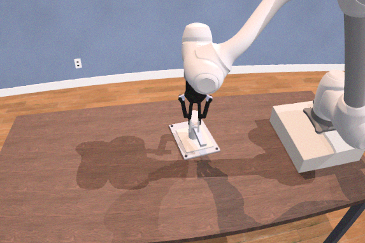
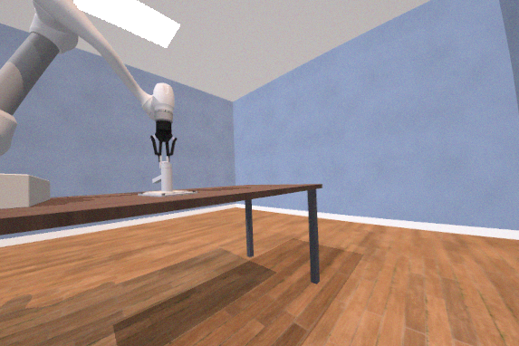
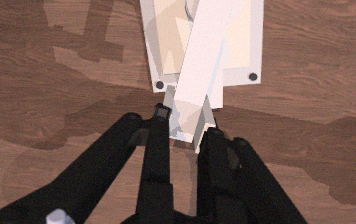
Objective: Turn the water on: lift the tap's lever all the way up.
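Now: hand 10 mm past the tap, 70 mm to the left of it and 60 mm above it. The rest, counted from my hand: lever 10 mm behind, 40 mm to the right, 10 mm below.
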